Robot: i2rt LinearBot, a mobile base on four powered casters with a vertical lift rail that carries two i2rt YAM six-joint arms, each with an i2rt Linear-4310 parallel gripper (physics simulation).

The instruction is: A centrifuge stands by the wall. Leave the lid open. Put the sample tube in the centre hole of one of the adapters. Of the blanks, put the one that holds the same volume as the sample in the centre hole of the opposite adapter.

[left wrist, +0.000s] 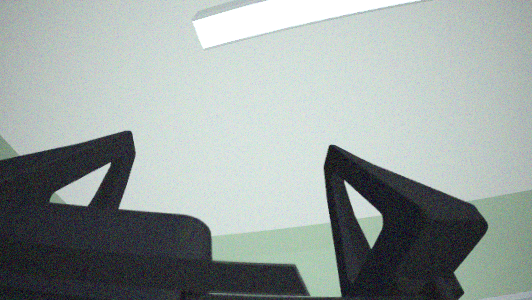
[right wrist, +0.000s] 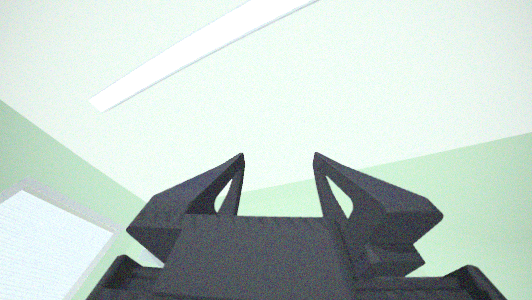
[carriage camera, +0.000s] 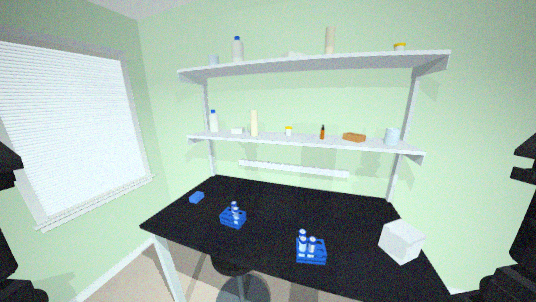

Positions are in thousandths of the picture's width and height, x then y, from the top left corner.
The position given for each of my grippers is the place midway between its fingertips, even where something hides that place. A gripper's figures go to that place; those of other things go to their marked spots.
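My right gripper (right wrist: 523, 528), 0.13 m from the lens. Window with blinds (right wrist: 110, 805), 2.18 m from the lens.
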